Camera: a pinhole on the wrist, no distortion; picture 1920 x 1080 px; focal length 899.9 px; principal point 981.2 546.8 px. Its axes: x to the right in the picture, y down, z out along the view. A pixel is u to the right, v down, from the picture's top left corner.
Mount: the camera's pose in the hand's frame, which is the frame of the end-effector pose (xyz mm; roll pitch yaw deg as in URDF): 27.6 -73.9 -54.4 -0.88 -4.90 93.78
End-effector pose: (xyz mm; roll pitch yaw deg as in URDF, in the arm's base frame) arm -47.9 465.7 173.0 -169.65 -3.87 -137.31
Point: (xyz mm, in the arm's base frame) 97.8 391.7 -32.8
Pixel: 950 853
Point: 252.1 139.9 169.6
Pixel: outside the picture
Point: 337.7 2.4 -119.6
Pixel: 205 620
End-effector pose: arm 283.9 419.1 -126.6 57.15 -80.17 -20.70
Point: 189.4 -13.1 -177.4
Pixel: 565 715
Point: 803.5 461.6 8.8
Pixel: behind the camera
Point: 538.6 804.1 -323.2
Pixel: behind the camera
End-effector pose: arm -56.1 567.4 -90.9 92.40 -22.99 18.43
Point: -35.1 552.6 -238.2
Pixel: outside the picture
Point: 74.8 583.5 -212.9
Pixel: 192 171
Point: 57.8 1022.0 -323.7
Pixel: behind the camera
